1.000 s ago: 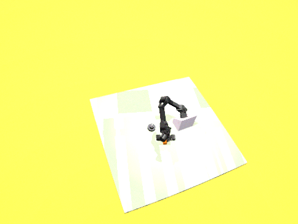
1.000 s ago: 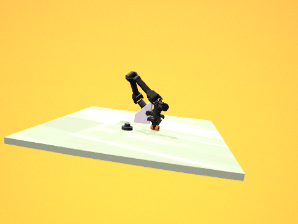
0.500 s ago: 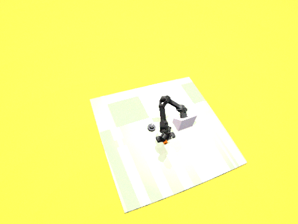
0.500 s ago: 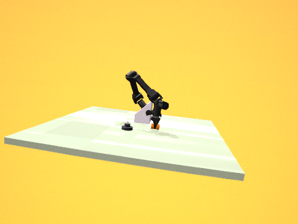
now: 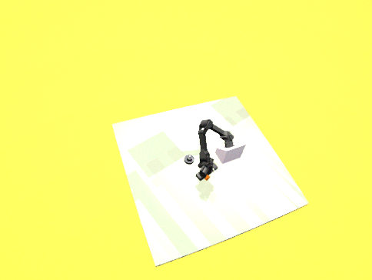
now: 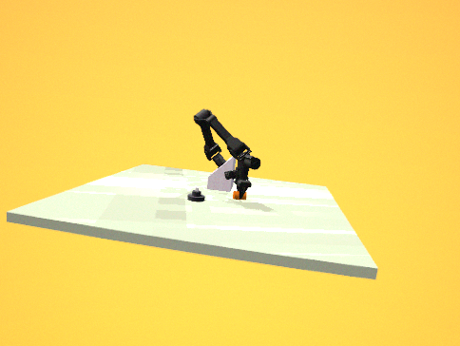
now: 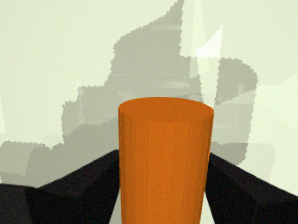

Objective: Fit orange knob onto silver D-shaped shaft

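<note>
The orange knob lies 1 cm to the right of my gripper tip and 1 cm above it. Round my gripper tip: dark round pedestal (3 cm ahead, 21 cm to the right, 1 cm above).
</note>
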